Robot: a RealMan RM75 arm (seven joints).
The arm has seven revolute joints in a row. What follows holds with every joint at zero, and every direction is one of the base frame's.
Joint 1 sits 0.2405 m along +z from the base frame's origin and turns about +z.
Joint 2 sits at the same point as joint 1 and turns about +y.
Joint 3 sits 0.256 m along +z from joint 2 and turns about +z.
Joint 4 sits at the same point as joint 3 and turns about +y.
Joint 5 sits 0.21 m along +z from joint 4 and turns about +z.
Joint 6 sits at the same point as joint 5 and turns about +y.
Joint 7 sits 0.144 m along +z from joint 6 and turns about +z.
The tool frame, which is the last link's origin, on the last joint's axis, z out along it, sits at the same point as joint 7; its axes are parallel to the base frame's.
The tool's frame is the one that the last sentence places.
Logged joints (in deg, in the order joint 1, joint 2, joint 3, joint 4, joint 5, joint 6, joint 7), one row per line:
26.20 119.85 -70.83 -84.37 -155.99 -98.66 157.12
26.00 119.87 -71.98 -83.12 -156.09 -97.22 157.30
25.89 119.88 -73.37 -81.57 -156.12 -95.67 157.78
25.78 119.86 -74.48 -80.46 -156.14 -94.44 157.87
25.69 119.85 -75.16 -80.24 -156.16 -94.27 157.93
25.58 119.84 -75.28 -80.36 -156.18 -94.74 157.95
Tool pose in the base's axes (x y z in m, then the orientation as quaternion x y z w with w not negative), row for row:
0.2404 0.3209 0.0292 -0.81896 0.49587 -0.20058 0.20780
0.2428 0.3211 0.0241 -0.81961 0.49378 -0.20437 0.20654
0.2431 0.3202 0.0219 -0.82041 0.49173 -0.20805 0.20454
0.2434 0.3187 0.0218 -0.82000 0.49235 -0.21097 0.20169
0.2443 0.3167 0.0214 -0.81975 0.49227 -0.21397 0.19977
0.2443 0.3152 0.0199 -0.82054 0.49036 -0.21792 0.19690
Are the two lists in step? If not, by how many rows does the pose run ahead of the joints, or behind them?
The pose runs 2 rows ahead of the joints: the pose in row i belongs to the joints in row i + 2.
